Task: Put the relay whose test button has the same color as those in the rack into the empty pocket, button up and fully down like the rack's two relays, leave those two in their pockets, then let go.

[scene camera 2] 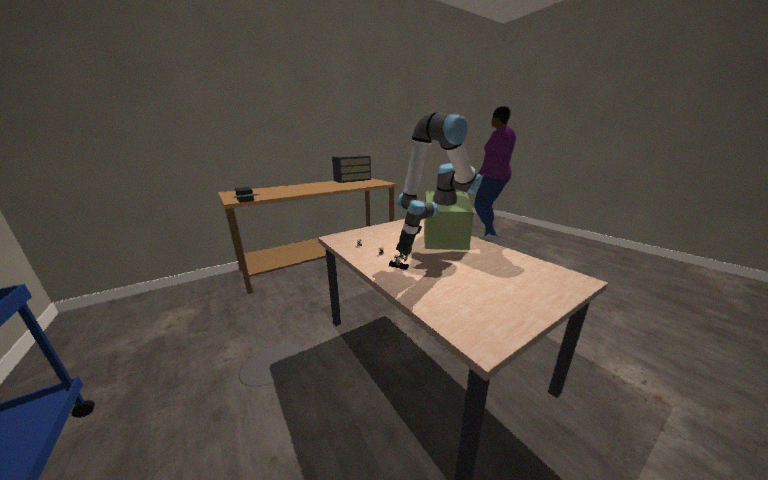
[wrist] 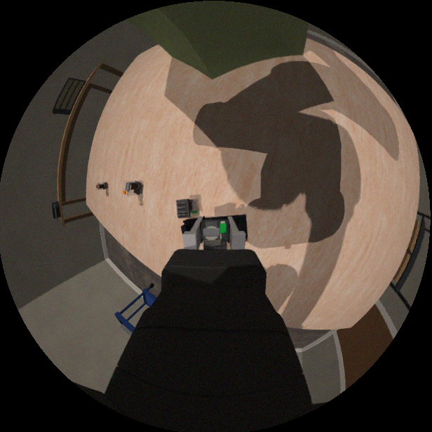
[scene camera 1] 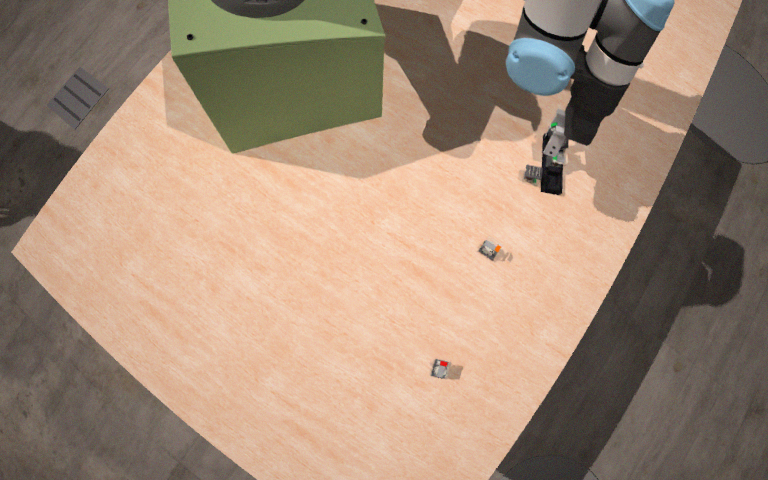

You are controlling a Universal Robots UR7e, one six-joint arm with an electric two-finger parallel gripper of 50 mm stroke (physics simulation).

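Places are measured from the arm's base along level axes (x left, y back, z up), in centimetres.
Pixels of known places: gripper, fingertip midpoint: (scene camera 2: pixel 402 259) (scene camera 1: pixel 550 146); arm's base, origin of the base link: (scene camera 2: pixel 444 199).
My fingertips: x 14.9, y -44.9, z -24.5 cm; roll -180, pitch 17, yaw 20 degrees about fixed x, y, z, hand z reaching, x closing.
For each thing: its top centre in the pictures, then the offset to it from my fingertips.
- black rack, middle of its top: (scene camera 1: pixel 555 160) (scene camera 2: pixel 398 262) dx -0.6, dy -2.1, dz -1.8 cm
- seated relay's green button, middle of its top: (scene camera 1: pixel 555 156) dx -1.4, dy -1.6, dz +0.8 cm
- relay with a green button, middle of its top: (scene camera 1: pixel 563 130) dx +1.0, dy -0.3, dz +5.3 cm
- ribbed grey relay-like block, middle of its top: (scene camera 1: pixel 536 170) dx -5.4, dy -0.2, dz +0.3 cm
- relay with an orange button, middle of its top: (scene camera 1: pixel 493 245) (scene camera 2: pixel 381 247) dx -20.2, dy -1.1, dz +0.3 cm
- red button, middle of its top: (scene camera 1: pixel 442 369) (scene camera 2: pixel 359 239) dx -40.0, dy -5.4, dz +0.3 cm
The black rack (scene camera 1: pixel 552 190) (scene camera 2: pixel 403 266) (wrist: pixel 242 220) stands on the table. Its near end in the scene camera 1 view is an empty black pocket; beside it shows a seated relay's green button (scene camera 1: pixel 555 158). The rest is hidden behind the fingers. My gripper (scene camera 1: pixel 555 126) (scene camera 2: pixel 399 258) (wrist: pixel 215 224) is shut on a relay with a green button (scene camera 1: pixel 554 124) (wrist: pixel 223 227), held button up over the rack; the gap below it cannot be told. A ribbed grey relay-like block (scene camera 1: pixel 532 173) (wrist: pixel 184 208) with some green lies beside the rack, seemingly tipped.
A relay with an orange button (scene camera 1: pixel 489 249) (scene camera 2: pixel 381 250) (wrist: pixel 133 188) and one with a red button (scene camera 1: pixel 441 368) (scene camera 2: pixel 359 242) (wrist: pixel 102 186) are farther along the table. The green pedestal (scene camera 1: pixel 294 84) (scene camera 2: pixel 448 229) (wrist: pixel 240 40) stands at the back. A person (scene camera 2: pixel 497 164) stands behind it.
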